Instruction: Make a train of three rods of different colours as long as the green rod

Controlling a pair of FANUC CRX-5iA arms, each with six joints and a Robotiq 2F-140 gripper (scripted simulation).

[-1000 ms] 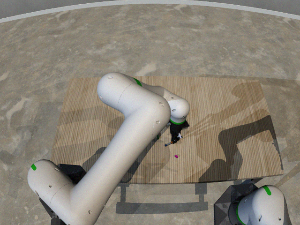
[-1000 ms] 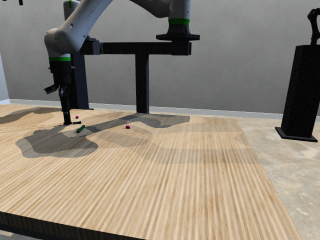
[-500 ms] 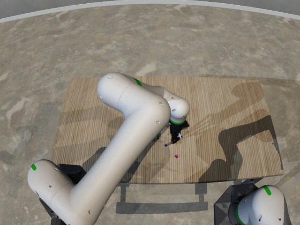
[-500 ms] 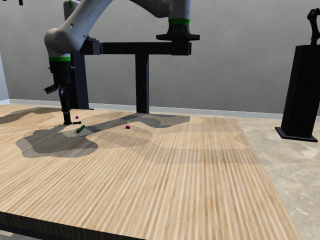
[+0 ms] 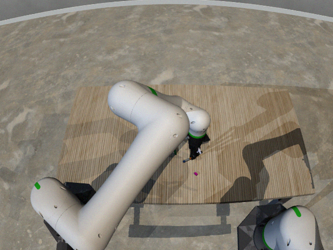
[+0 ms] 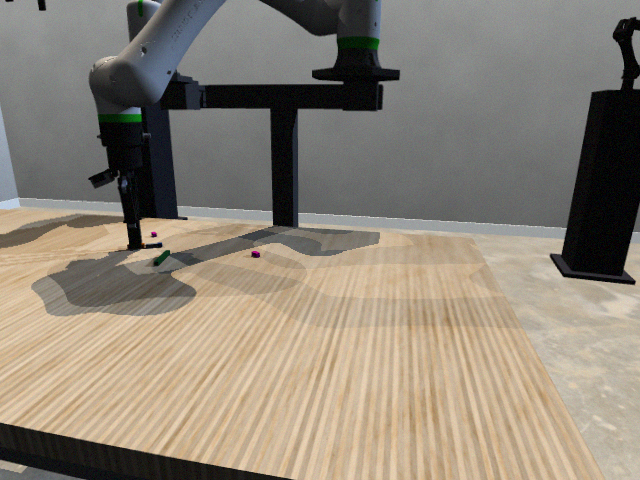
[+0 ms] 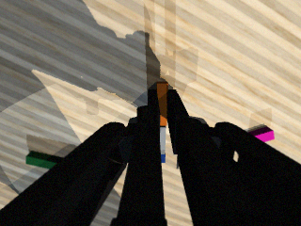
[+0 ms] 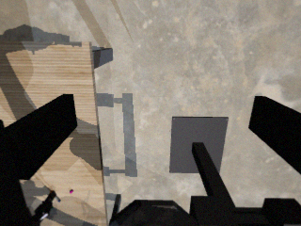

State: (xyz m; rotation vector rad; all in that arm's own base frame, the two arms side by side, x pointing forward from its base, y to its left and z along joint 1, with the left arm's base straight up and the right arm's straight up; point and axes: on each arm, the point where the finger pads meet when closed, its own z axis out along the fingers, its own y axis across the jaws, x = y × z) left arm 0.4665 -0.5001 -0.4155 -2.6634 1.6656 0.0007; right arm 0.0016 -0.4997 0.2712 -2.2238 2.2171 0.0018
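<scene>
My left hand is 30 mm above the orange rod. Also, from my left hand: grey rod 20 mm behind, 30 mm to the left, 30 mm below; then green rod 50 mm ahead, 120 mm to the left, 30 mm below; then blue rod 30 mm behind, 50 mm to the left, 30 mm below.
</scene>
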